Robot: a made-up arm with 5 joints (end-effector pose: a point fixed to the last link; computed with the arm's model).
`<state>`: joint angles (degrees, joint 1 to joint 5).
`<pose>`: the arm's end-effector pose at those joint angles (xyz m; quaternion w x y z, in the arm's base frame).
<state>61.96 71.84 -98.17 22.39 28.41</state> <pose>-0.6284 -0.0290 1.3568 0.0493 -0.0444 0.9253 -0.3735</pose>
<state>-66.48 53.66 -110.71 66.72 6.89</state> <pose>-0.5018 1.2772 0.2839 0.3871 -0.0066 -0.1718 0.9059</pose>
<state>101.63 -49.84 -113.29 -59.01 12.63</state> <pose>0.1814 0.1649 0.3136 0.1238 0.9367 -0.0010 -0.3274</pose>
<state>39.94 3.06 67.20 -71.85 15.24</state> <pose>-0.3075 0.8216 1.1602 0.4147 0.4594 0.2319 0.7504</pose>
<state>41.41 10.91 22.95 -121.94 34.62</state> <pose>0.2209 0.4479 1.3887 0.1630 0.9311 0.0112 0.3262</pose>
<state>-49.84 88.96 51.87 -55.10 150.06</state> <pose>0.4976 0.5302 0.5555 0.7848 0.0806 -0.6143 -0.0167</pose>
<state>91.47 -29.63 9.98 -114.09 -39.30</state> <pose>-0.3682 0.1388 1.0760 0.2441 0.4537 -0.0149 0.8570</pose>
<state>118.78 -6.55 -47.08 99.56 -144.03</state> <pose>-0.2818 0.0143 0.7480 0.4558 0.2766 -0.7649 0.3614</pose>
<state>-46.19 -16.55 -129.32 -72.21 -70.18</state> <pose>-0.1904 0.3544 0.3714 0.7241 0.4835 0.1700 -0.4615</pose>
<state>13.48 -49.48 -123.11 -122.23 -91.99</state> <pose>-0.1707 0.4259 0.6943 0.6494 0.6247 0.3020 0.3112</pose>
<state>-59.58 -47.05 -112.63 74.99 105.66</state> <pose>-0.1244 0.0124 0.9891 0.4750 -0.8559 0.0565 -0.1967</pose>
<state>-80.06 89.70 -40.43 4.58 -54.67</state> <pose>-0.3260 0.7918 0.0473 0.1330 -0.3095 -0.1409 0.9309</pose>
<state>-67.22 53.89 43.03 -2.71 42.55</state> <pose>0.1708 0.2157 -0.0751 0.8182 -0.3559 0.4491 -0.0462</pose>
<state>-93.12 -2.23 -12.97 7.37 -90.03</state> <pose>-0.3847 0.3429 0.4702 0.0911 -0.3244 0.1619 -0.9275</pose>
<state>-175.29 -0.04 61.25 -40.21 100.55</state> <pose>-0.2814 -0.6520 0.1392 0.4803 -0.4774 0.7109 0.1897</pose>
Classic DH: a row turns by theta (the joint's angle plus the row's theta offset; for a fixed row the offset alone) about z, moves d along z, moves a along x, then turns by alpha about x. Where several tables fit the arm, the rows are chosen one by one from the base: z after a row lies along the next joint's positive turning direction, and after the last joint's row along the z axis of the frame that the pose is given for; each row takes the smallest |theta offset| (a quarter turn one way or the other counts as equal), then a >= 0, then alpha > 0; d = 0 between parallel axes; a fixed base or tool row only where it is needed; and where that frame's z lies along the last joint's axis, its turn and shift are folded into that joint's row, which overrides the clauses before.
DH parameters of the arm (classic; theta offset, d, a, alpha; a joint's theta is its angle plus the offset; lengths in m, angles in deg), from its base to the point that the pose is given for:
base (fixed): 84.07 0.5363 0.1887 95.43
joint 1: 38.44 -0.0234 0.3311 82.22
joint 2: -74.17 -0.0286 0.2852 -136.16
joint 3: -67.47 -0.0057 -0.1099 -100.87
joint 4: -55.16 -0.2868 -0.106 108.48
joint 5: 33.69 -0.0419 -0.3383 62.43
tool (fixed): -174.57 -0.1779 0 0

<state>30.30 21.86 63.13 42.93 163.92</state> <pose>-0.0798 0.6957 1.1824 0.2495 0.1975 -0.6919 0.6481</pose>
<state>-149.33 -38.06 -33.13 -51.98 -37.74</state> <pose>-0.0215 -0.0956 0.5703 0.3003 -0.7887 0.2912 -0.4505</pose>
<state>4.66 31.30 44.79 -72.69 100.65</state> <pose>0.4397 0.8073 0.9783 0.6340 0.7230 -0.2474 0.1188</pose>
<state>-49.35 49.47 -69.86 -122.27 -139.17</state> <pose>-0.2274 0.9581 0.5329 0.3452 0.5445 0.7253 -0.2416</pose>
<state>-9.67 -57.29 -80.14 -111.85 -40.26</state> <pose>0.0327 0.5627 0.6587 0.7748 0.4205 0.2730 0.3851</pose>
